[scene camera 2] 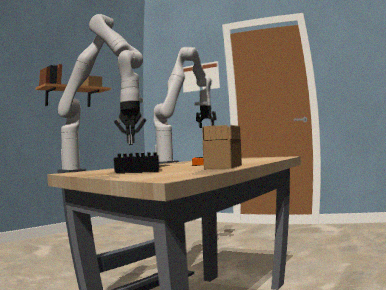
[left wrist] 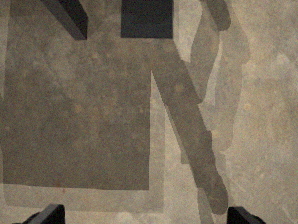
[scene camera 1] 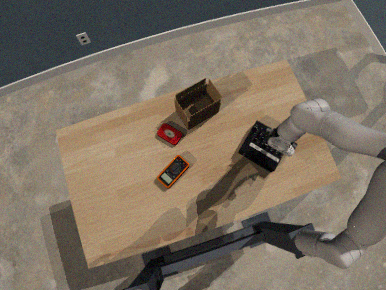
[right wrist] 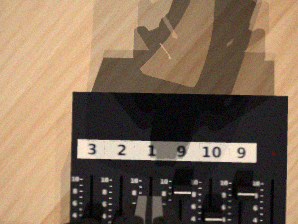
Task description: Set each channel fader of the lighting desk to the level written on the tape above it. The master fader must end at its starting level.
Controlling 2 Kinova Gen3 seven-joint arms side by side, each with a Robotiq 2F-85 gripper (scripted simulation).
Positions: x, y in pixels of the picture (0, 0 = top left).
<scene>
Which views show the cardboard box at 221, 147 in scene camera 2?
Scene camera 2 and scene camera 1 only.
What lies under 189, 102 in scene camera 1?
A cardboard box.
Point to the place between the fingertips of the right gripper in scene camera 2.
130, 145
</scene>
